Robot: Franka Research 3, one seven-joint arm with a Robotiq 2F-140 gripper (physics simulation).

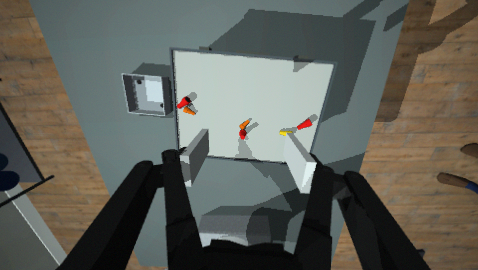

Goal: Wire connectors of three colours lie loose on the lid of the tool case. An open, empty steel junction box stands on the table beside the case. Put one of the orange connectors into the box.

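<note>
An orange connector (244, 124) lies near the middle of the front part of the pale case lid (250, 85), against a red connector (242, 134). Another orange connector (189, 111) lies near the lid's left edge, beside a red connector (184, 102). A yellow connector (285, 133) and a red connector (304, 124) lie at the right of the lid. The open steel junction box (146, 95) stands left of the case and shows no connector inside. My gripper (246, 142) is open, with nothing between its fingers, and is above the lid's front edge.
The case stands on a grey-green table (100, 60). A grey block-like object (235, 225) shows near the gripper's base. Wooden floor (65, 100) shows on both sides. A brown-handled item (452, 180) is at the far right, and a dark-framed object (17, 150) at the far left.
</note>
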